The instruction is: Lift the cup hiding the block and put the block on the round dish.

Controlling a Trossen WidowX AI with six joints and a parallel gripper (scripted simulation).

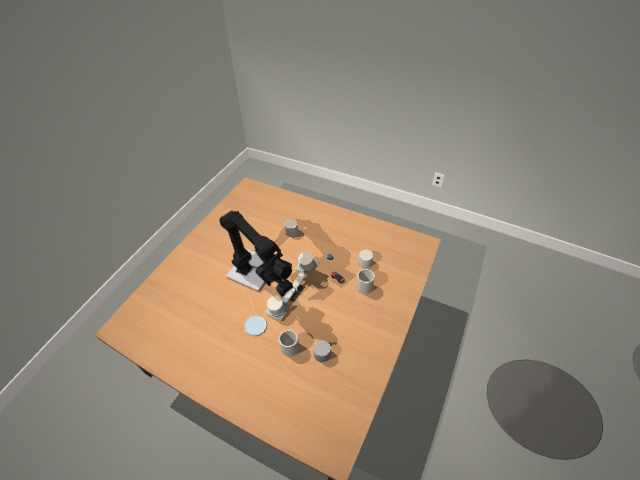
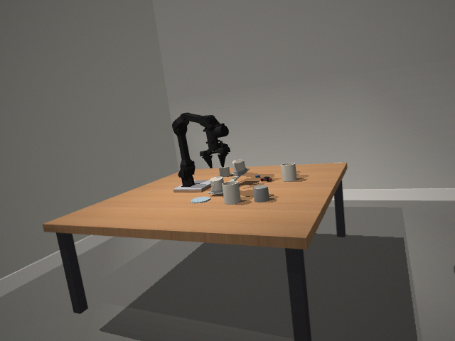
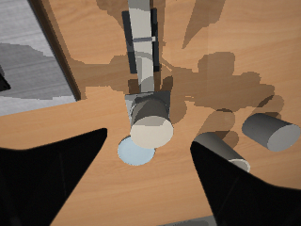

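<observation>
My gripper tip is now 20 mm to the left of the grey block and 100 mm above it. Also, from my gripper tip: balance (20 mm ahead, 110 mm to the left, 120 mm below); round dish (60 mm behind, 130 mm to the right, 140 mm below); red toy car (180 mm ahead, 270 mm to the left, 130 mm below).
</observation>
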